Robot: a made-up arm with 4 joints. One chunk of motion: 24 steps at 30 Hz.
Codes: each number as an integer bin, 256 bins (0 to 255) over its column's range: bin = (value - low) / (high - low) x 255, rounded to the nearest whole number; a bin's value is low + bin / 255 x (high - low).
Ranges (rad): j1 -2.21..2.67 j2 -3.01..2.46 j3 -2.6..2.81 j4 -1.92..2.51
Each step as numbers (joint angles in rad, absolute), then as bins.
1 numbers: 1.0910 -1.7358 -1.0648 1.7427
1 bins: 172 59 72 211
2 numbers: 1.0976 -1.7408 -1.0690 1.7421
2 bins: 173 59 72 211
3 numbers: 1.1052 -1.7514 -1.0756 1.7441
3 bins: 173 59 72 211
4 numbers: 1.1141 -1.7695 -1.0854 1.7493
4 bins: 174 58 71 211
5 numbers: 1.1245 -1.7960 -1.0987 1.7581
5 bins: 174 57 71 212
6 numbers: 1.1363 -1.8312 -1.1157 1.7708
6 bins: 175 55 70 212
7 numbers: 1.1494 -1.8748 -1.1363 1.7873
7 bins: 176 53 69 213
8 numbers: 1.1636 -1.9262 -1.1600 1.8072
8 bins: 176 51 68 215
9 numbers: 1.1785 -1.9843 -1.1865 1.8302
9 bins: 177 48 67 216
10 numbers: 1.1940 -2.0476 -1.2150 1.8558
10 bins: 178 45 65 217
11 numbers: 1.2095 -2.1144 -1.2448 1.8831
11 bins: 179 42 64 219
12 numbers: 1.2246 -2.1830 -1.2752 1.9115
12 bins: 179 39 62 221
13 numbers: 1.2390 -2.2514 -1.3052 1.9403
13 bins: 180 35 61 222
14 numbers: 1.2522 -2.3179 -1.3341 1.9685
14 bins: 181 32 60 224
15 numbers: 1.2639 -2.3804 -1.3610 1.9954
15 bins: 182 29 58 225
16 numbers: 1.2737 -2.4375 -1.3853 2.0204
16 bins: 182 27 57 227
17 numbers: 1.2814 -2.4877 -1.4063 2.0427
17 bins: 182 24 56 228
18 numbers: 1.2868 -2.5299 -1.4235 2.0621
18 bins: 183 22 55 229
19 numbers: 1.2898 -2.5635 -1.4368 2.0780
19 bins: 183 21 55 230
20 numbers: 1.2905 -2.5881 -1.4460 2.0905
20 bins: 183 20 54 231
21 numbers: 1.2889 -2.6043 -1.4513 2.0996
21 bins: 183 19 54 231
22 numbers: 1.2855 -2.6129 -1.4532 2.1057
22 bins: 183 19 54 232
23 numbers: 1.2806 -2.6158 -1.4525 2.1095
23 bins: 182 18 54 232
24 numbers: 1.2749 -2.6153 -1.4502 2.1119
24 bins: 182 18 54 232
